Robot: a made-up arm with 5 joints. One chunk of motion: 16 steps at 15 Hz.
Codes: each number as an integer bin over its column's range. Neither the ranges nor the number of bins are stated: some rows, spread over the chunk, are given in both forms.
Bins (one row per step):
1: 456 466 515 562 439 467
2: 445 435 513 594 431 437
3: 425 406 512 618 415 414
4: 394 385 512 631 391 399
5: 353 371 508 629 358 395
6: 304 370 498 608 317 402
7: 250 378 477 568 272 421
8: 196 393 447 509 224 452
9: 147 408 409 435 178 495
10: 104 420 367 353 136 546
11: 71 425 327 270 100 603
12: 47 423 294 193 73 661
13: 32 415 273 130 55 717
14: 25 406 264 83 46 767
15: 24 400 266 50 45 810
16: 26 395 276 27 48 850
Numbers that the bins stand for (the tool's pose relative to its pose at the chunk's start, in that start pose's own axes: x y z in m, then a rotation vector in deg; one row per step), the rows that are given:
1: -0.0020 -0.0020 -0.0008 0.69 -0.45 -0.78
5: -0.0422 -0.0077 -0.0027 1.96 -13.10 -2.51
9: -0.1226 -0.0055 -0.0295 -1.73 -41.20 -0.11
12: -0.1617 -0.0046 -0.0605 -6.33 -57.60 3.88
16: -0.1698 -0.0063 -0.0654 -9.49 -61.50 8.42
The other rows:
2: -0.0063 -0.0039 -0.0014 1.30 -1.70 -1.50
3: -0.0141 -0.0056 -0.0016 1.75 -4.20 -2.05
4: -0.0262 -0.0069 -0.0016 2.00 -7.94 -2.41
6: -0.0613 -0.0078 -0.0054 1.56 -19.50 -2.34
7: -0.0824 -0.0073 -0.0111 0.80 -26.53 -1.89
8: -0.1035 -0.0064 -0.0192 -0.32 -34.02 -1.14
10: -0.1394 -0.0048 -0.0408 -3.29 -47.76 1.12
11: -0.1523 -0.0045 -0.0516 -4.86 -53.38 2.49
13: -0.1675 -0.0051 -0.0662 -7.53 -60.41 5.23
14: -0.1702 -0.0056 -0.0686 -8.42 -61.82 6.43
15: -0.1706 -0.0060 -0.0681 -9.05 -61.97 7.46

